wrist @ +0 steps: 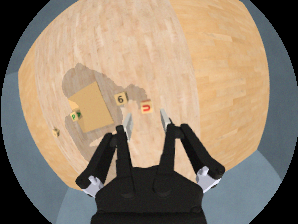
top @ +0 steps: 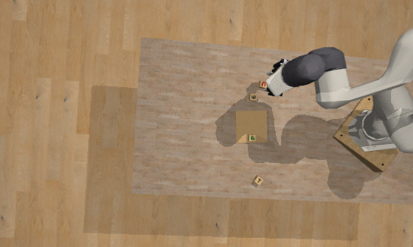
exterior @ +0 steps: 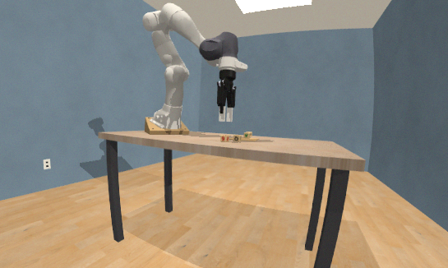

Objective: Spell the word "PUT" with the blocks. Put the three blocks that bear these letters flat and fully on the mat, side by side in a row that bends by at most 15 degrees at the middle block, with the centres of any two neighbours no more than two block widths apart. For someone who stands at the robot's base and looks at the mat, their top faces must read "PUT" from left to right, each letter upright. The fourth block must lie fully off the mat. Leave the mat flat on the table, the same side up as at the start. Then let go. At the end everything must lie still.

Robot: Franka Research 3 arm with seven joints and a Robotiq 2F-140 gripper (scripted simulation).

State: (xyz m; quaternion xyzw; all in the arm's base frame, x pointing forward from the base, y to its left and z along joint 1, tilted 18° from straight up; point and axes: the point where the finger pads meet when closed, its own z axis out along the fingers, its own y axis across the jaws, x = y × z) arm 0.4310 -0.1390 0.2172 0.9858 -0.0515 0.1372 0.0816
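The red U block is 110 mm below my hand. Also, from my hand: green P block (30 mm ahead, 240 mm to the left, 100 mm below); then block marked 6 (40 mm ahead, 60 mm to the left, 110 mm below); then tan mat (40 mm ahead, 190 mm to the left, 120 mm below).
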